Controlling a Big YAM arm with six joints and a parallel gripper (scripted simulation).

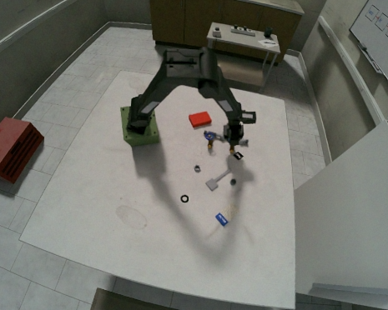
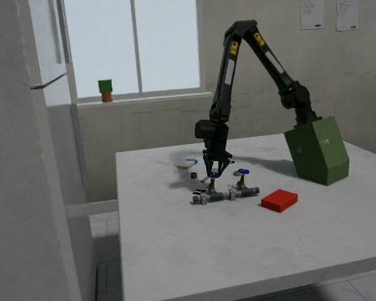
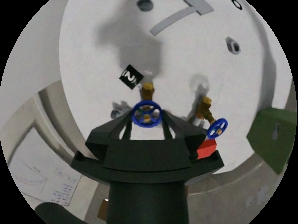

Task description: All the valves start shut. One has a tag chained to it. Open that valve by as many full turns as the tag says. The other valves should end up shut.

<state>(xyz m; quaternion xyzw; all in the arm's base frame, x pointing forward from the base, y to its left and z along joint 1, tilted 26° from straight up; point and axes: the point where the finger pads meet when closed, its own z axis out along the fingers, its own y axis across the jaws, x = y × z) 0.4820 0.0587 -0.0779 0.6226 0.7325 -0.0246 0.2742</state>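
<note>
My hand is 50 mm short of the small black tag, 30 mm to the left of it and 80 mm above it. Also, from my hand: grey paddle-shaped tool (50 mm behind, 200 mm to the right, 80 mm below); then red block (200 mm behind, 170 mm to the left, 70 mm below); then blue card (20 mm ahead, 370 mm to the right, 80 mm below).
</note>
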